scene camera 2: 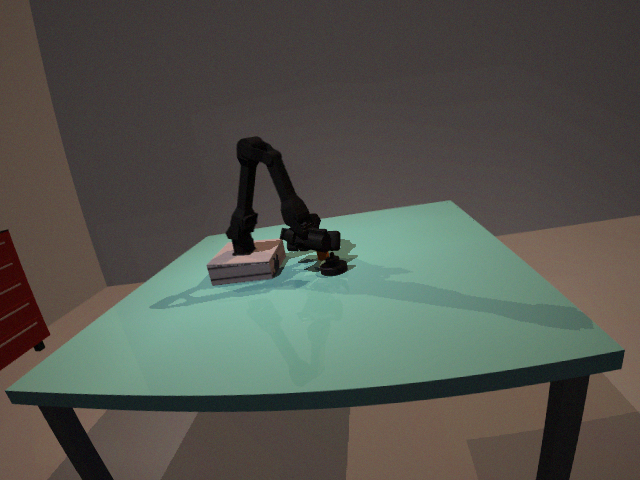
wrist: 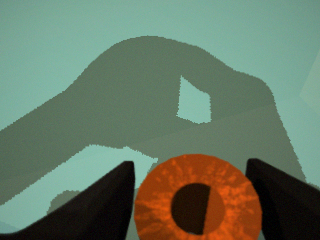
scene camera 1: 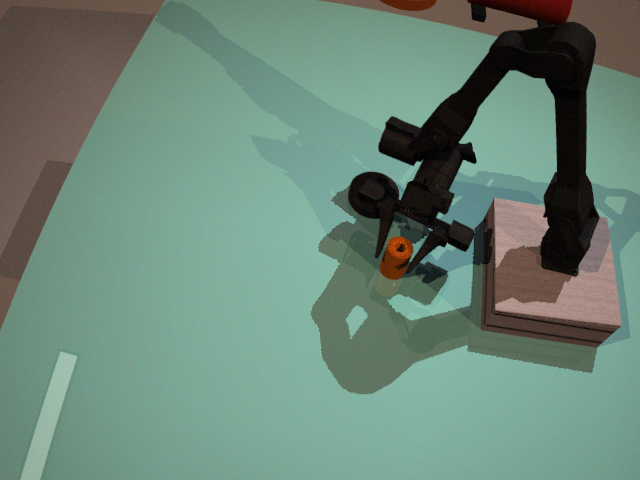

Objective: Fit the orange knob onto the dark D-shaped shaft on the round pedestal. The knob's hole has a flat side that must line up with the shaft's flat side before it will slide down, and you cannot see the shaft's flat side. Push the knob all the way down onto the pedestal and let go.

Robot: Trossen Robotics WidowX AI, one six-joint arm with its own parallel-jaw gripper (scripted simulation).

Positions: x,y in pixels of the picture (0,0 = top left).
Labels:
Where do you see an orange knob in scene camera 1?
399,250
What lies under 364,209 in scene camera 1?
A pedestal.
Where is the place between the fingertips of my gripper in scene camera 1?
At 391,265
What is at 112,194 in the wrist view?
My gripper.

